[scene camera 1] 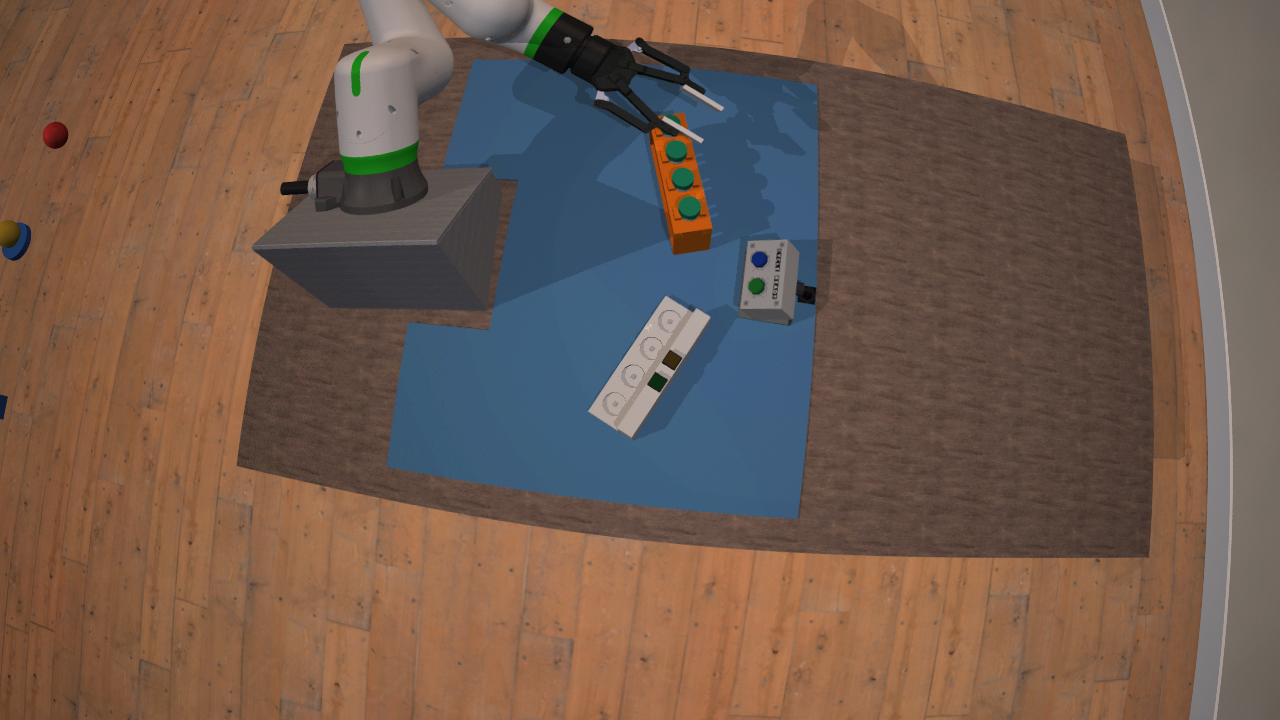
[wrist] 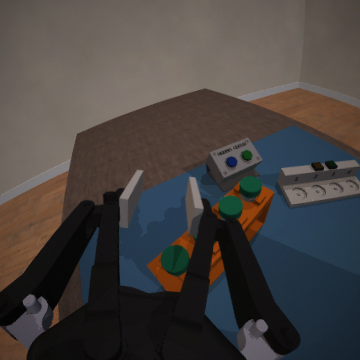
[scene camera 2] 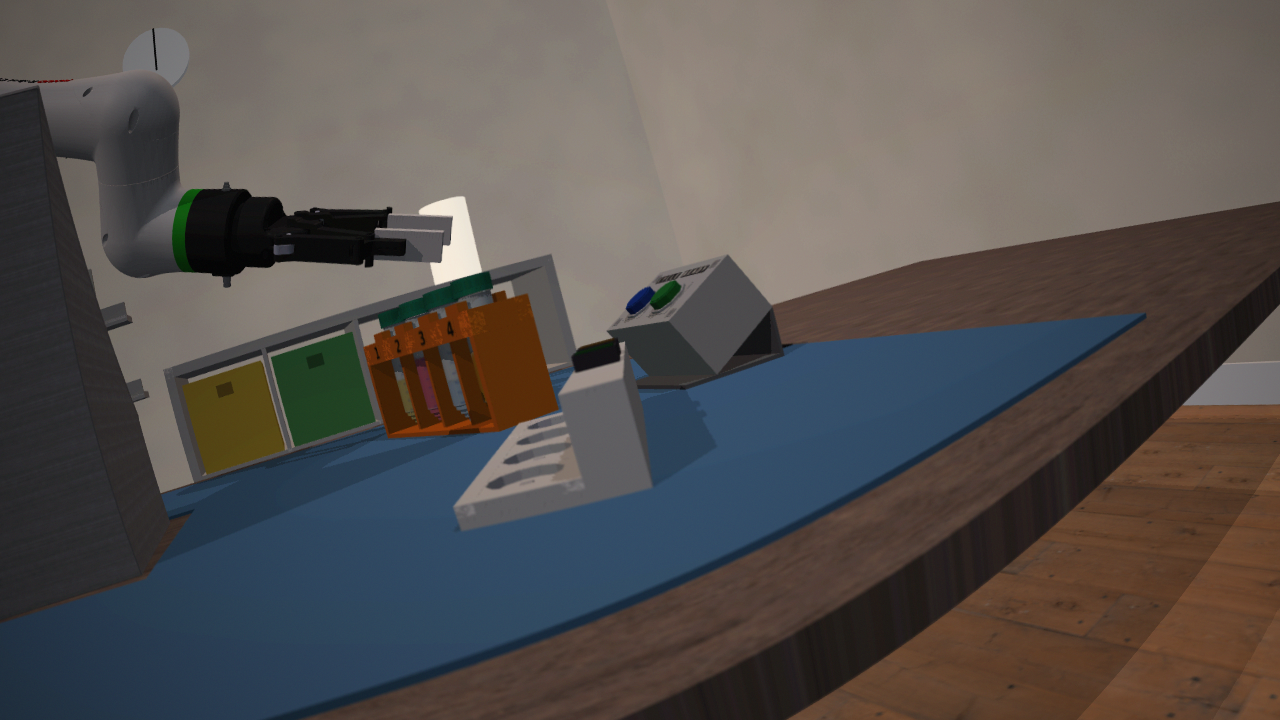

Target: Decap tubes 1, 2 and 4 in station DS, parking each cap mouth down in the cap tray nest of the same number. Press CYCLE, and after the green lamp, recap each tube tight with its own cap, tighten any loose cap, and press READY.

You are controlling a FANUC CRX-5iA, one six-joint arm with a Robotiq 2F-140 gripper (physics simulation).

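Places are measured from the arm's base along level axes (x back, y right, z up), in centimetres.
Where they show: gripper, fingertip midpoint: (scene camera 1: 710,125) (wrist: 164,184) (scene camera 2: 446,238); arm's base, origin of the base link: (scene camera 1: 383,197).
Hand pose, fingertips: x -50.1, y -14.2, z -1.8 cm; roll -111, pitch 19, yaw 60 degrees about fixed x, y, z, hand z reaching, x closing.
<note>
Each offset is from my fingertips to the centre of the thing. Level surfaces: height alone.
The orange tube rack @(dx +4.6, dy +4.5, dz -12.2 cm) (scene camera 1: 691,240) (scene camera 2: 528,358) (wrist: 267,197) stands upright on the mat, numbered 1 to 4. Green caps @(dx +2.8, dy +12.1, dz -5.9 cm) (scene camera 1: 689,206) (scene camera 2: 471,284) (wrist: 230,206) sit on its tubes; one is partly hidden by a finger. My gripper (scene camera 1: 711,124) (scene camera 2: 444,240) (wrist: 164,184) is open and empty, above and beside the rack's far end, pointing sideways. The white cap tray @(dx +7.8, dy +34.9, dz -14.6 cm) (scene camera 1: 689,331) (scene camera 2: 608,429) (wrist: 305,170) has empty round nests. Its amber lamp @(dx +4.3, dy +34.5, dz -12.0 cm) (scene camera 1: 672,359) (wrist: 317,166) and green lamp @(dx +6.3, dy +38.0, dz -12.0 cm) (scene camera 1: 657,382) (wrist: 331,164) look dark. The button box has a blue button @(dx -8.6, dy +18.1, dz -10.9 cm) (scene camera 1: 759,258) (scene camera 2: 640,300) (wrist: 231,162) and green button @(dx -8.2, dy +22.6, dz -10.9 cm) (scene camera 1: 756,285) (scene camera 2: 665,294) (wrist: 247,155).
The blue mat @(dz -17.3 cm) (scene camera 1: 537,402) (scene camera 2: 358,573) lies on the brown table @(dz -17.6 cm) (scene camera 1: 966,358) (scene camera 2: 1029,277). The arm's grey pedestal (scene camera 1: 402,277) (scene camera 2: 71,402) stands at the mat's cutout. A shelf with a yellow panel (scene camera 2: 234,416) and a green panel (scene camera 2: 322,389) shows behind the rack.
</note>
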